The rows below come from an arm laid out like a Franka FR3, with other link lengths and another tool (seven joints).
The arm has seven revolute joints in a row. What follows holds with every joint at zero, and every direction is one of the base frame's. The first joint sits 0.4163 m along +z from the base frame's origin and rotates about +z. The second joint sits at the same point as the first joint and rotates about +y. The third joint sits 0.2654 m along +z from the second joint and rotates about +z. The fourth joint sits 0.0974 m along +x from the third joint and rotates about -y. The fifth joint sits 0.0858 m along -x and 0.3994 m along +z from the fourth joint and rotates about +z. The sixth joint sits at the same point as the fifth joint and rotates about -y. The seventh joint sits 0.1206 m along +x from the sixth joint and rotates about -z. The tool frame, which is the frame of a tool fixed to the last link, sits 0.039 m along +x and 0.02 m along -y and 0.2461 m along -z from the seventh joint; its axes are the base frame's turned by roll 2.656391, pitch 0 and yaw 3.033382 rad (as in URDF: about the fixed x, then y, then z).
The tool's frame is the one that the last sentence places.
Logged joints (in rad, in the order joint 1, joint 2, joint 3, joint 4, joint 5, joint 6, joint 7), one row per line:
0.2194 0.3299 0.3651 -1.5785 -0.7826 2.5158 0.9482
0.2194 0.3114 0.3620 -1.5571 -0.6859 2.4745 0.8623
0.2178 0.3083 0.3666 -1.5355 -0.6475 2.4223 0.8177
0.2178 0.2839 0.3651 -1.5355 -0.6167 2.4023 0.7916
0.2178 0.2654 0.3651 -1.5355 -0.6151 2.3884 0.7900
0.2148 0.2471 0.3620 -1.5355 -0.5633 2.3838 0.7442
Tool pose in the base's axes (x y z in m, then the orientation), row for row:
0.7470 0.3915 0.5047 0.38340 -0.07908 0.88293 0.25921
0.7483 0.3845 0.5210 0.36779 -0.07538 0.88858 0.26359
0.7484 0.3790 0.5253 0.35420 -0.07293 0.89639 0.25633
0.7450 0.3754 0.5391 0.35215 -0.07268 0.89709 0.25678
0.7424 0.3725 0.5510 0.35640 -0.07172 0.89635 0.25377
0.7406 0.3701 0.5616 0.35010 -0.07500 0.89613 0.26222
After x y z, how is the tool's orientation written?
As a quaternion, w x y z.
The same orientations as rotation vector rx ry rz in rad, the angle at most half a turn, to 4 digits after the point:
-0.2016 2.2510 0.6608
-0.1936 2.2822 0.6770
-0.1885 2.3172 0.6626
-0.1881 2.3213 0.6644
-0.1852 2.3147 0.6553
-0.1943 2.3211 0.6792

